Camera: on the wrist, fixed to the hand. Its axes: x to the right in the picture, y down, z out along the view.
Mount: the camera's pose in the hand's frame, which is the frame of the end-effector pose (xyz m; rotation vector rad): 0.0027 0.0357 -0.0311 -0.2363 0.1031 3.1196
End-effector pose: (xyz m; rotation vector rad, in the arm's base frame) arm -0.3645 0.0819 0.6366 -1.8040 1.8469 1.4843
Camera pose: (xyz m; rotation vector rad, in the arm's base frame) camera -0.3792 0.0500 0.6684 -1.3905 -1.3442 -0.2616
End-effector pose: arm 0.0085 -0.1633 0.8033 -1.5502 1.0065 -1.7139
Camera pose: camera -0.0244 -0.1801 0.7736 0.8702 1.5006 0.7220
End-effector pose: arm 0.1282 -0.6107 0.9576 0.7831 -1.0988 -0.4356
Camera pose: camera 0.1555 -0.5782 0.9787 -1.5035 -0.8754 1.9877
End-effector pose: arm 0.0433 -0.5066 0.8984 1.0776 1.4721 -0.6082
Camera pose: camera 0.0598 -0.4635 0.9095 1.5950 -1.1177 1.6965
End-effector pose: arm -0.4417 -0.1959 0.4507 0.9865 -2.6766 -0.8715
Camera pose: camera -0.4528 -0.1903 0.4965 -2.3005 -0.8024 0.0538
